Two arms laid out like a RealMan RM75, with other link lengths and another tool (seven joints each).
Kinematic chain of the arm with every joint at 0, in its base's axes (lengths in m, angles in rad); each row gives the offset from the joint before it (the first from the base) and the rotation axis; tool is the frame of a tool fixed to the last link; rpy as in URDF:
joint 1: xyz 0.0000 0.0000 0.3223 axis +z
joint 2: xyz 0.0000 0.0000 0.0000 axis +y
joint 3: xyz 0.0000 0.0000 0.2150 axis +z
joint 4: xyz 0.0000 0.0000 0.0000 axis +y
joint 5: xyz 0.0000 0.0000 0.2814 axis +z
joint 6: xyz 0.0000 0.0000 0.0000 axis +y
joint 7: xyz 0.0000 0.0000 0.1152 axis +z
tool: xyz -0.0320 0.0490 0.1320 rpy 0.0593 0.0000 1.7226
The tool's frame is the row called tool.
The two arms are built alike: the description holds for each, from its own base.
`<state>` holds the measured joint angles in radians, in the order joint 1, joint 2, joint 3, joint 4, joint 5, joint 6, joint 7, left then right.
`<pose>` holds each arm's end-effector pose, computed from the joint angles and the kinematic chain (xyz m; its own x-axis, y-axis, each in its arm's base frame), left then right.
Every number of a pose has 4 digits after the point.
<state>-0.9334 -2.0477 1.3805 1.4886 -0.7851 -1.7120 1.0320 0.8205 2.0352 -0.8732 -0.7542 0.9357 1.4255 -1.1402</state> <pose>-0.0128 0.3574 0.0241 -0.3497 -0.9313 -0.1023 -0.9231 0.3238 0.2076 0.0987 0.4545 0.0093 -0.7126 -0.6974 -0.0764 -0.6957 0.6884 0.2052</pose>
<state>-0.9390 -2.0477 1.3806 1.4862 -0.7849 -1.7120 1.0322 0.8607 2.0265 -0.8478 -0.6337 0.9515 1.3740 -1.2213</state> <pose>-0.0114 0.3575 0.0238 -0.3533 -0.9300 -0.1011 -0.9217 0.3274 0.2081 0.1034 0.4563 -0.0069 -0.7031 -0.7083 -0.0636 -0.7023 0.6775 0.2184</pose>
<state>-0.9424 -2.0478 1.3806 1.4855 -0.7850 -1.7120 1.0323 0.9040 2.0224 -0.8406 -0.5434 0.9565 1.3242 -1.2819</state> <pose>-0.0103 0.3575 0.0237 -0.3560 -0.9291 -0.1007 -0.9207 0.3302 0.2080 0.1027 0.4573 -0.0236 -0.6836 -0.7268 -0.0667 -0.7212 0.6586 0.2149</pose>
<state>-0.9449 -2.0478 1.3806 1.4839 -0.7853 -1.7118 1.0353 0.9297 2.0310 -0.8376 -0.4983 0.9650 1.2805 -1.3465</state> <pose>-0.0098 0.3576 0.0235 -0.3598 -0.9277 -0.0992 -0.9192 0.3343 0.2081 0.0992 0.4577 -0.0366 -0.6493 -0.7562 -0.0816 -0.7517 0.6216 0.2205</pose>
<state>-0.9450 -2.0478 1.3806 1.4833 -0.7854 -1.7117 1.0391 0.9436 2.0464 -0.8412 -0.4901 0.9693 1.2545 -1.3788</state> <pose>-0.0101 0.3578 0.0235 -0.3629 -0.9267 -0.0979 -0.9180 0.3375 0.2084 0.0929 0.4574 -0.0456 -0.6225 -0.7772 -0.0917 -0.7734 0.5930 0.2240</pose>
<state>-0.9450 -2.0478 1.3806 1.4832 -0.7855 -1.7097 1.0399 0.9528 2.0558 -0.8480 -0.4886 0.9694 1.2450 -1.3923</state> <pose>-0.0098 0.3582 0.0234 -0.3639 -0.9261 -0.0994 -0.9178 0.3384 0.2077 0.0884 0.4557 -0.0512 -0.6048 -0.7908 -0.0939 -0.7874 0.5761 0.2194</pose>
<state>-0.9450 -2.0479 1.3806 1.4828 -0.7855 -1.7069 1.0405 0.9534 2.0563 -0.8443 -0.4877 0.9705 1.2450 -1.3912</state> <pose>-0.0095 0.3588 0.0232 -0.3647 -0.9256 -0.1015 -0.9178 0.3390 0.2067 0.0876 0.4561 -0.0509 -0.6075 -0.7890 -0.0920 -0.7848 0.5782 0.2233</pose>
